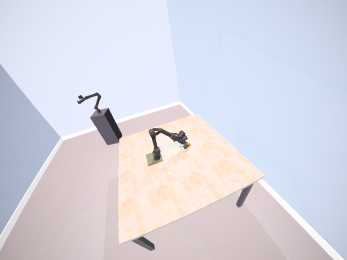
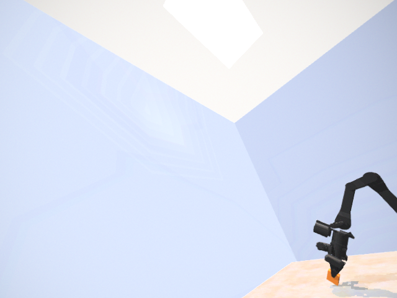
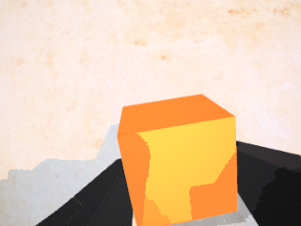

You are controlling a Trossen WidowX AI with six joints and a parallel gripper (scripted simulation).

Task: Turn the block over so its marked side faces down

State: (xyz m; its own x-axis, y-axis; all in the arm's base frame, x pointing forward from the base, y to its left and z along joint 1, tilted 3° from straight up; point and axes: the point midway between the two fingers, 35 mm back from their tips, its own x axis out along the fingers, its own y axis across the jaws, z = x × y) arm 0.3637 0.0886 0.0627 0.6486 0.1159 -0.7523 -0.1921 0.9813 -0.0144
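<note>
Now: gripper tip 10 mm above the block.
</note>
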